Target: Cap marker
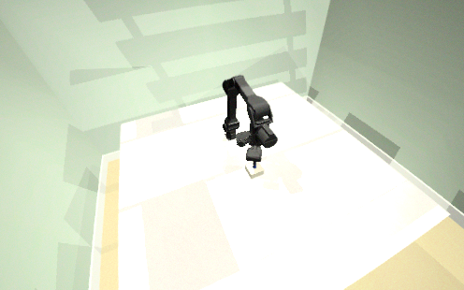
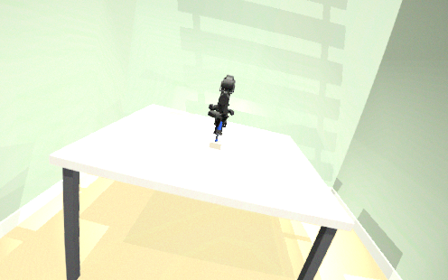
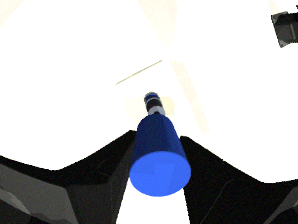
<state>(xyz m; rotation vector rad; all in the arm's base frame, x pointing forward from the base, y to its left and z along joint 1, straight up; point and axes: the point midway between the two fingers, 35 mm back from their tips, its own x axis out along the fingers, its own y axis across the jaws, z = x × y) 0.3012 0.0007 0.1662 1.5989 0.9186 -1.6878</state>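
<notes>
Right now the pale holder block is 11 cm below my gripper tip. The rest, counted from my gripper tip: blue cap (1 cm above).
</notes>
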